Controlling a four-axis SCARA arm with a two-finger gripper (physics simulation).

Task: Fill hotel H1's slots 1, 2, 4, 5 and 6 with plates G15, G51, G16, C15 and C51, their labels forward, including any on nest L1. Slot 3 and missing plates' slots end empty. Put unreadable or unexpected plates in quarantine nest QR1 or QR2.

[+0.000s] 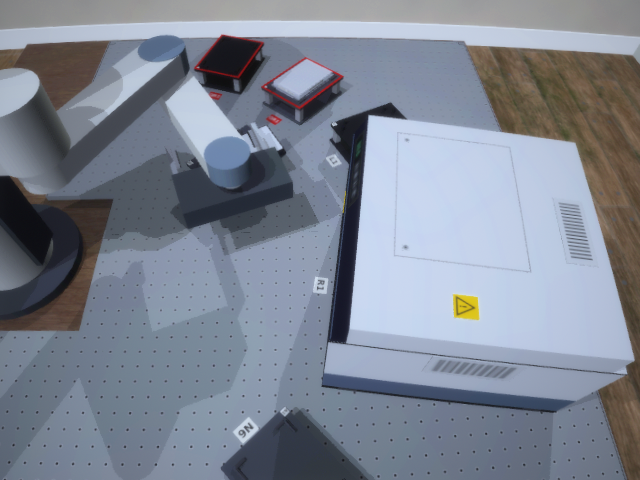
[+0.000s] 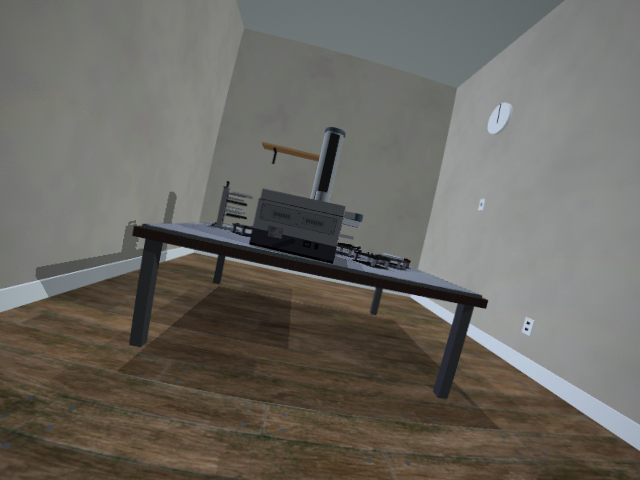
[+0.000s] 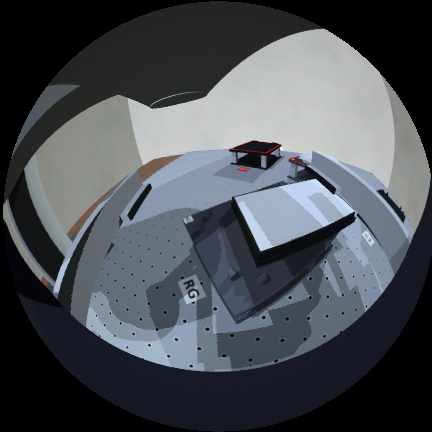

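Pixels of known places: gripper, fingertip midpoint: (image 2: 346, 236) (image 3: 229, 161); arm's base, origin of the base link: (image 1: 19, 261).
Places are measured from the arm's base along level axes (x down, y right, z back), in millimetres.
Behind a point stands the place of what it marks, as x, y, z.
Note:
My gripper (image 3: 229, 161) @[-126, -193, -378] is open, its two fingers wide apart with nothing between them. It is near a white-topped plate (image 1: 269, 138) @[-86, -231, -486] (image 3: 295, 215) @[-82, -188, -437] on the dark nest RG (image 3: 215, 245) @[-63, -158, -368]; the plate lies angled to the fingers, and its label is hidden. A red-edged nest (image 1: 230, 55) @[-63, -561, -378] (image 3: 255, 146) @[-63, -543, -371] at the back is empty. The red-edged nest beside it (image 1: 267, 88) @[-61, -427, -475] (image 3: 295, 160) @[-64, -418, -477] holds a white plate (image 1: 303, 79) @[-77, -440, -560], label not readable. Nest L1 (image 1: 356, 121) @[-62, -309, -674] is partly hidden; no plate shows on its visible part. A hotel post (image 2: 223, 205) @[-149, 596, -416] carries several plates, its name and labels unreadable.
The large white device (image 1: 454, 206) @[-256, 83, -752] (image 2: 299, 222) @[-149, 125, -977], beside the label R1 (image 1: 320, 285) @[-13, 69, -579], stands right of the arm. A dark nest (image 1: 299, 449) @[-63, 352, -536] by the label N6 (image 1: 245, 429) @[-13, 314, -455] is at the front. The arm column (image 2: 328, 165) @[-607, 0, -77] rises behind the device.

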